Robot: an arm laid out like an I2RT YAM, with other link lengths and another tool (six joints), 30 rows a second.
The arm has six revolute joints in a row. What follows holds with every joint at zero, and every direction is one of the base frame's.
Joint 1 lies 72.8 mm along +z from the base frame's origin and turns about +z.
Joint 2 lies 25.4 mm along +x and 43.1 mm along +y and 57.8 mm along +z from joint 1 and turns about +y.
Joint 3 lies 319.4 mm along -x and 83.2 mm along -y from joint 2 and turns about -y.
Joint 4 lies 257.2 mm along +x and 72.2 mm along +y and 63.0 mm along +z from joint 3 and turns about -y.
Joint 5 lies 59.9 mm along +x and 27.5 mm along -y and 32.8 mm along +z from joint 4 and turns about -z.
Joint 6 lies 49.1 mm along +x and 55.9 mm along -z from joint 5 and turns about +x.
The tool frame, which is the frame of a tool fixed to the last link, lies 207.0 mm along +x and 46.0 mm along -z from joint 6; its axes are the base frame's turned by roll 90.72, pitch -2.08 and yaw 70.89 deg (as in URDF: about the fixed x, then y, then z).
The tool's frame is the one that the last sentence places.
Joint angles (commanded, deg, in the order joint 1, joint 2, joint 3, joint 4, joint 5, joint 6), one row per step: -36.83 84.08 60.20 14.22 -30.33 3.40; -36.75 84.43 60.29 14.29 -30.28 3.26; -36.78 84.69 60.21 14.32 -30.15 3.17; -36.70 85.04 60.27 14.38 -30.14 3.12; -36.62 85.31 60.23 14.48 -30.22 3.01; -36.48 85.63 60.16 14.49 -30.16 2.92; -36.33 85.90 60.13 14.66 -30.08 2.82; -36.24 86.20 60.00 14.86 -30.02 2.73; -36.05 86.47 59.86 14.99 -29.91 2.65; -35.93 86.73 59.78 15.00 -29.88 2.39; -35.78 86.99 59.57 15.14 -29.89 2.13; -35.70 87.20 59.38 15.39 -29.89 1.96; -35.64 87.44 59.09 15.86 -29.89 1.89
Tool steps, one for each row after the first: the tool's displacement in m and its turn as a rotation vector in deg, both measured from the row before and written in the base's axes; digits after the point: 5 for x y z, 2 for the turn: 0.00132 -0.00044 -0.00190 -0.03 0.17 0.05; 0.00024 -0.00122 -0.00290 0.08 0.27 -0.14; 0.00125 -0.00012 -0.00221 0.09 0.19 0.08; 0.00094 0.00049 -0.00222 0.03 0.17 0.18; 0.00095 0.00052 -0.00340 0.13 0.32 0.10; 0.00124 0.00032 -0.00189 -0.03 0.12 0.09; 0.00089 0.00000 -0.00291 0.04 0.20 0.05; 0.00100 0.00083 -0.00309 0.07 0.25 0.10; 0.00068 0.00050 -0.00299 -0.07 0.30 0.14; 0.00068 0.00103 -0.00356 -0.06 0.29 0.21; 0.00058 0.00034 -0.00244 -0.08 0.14 0.11; 0.00069 0.00013 -0.00259 -0.03 0.05 0.07
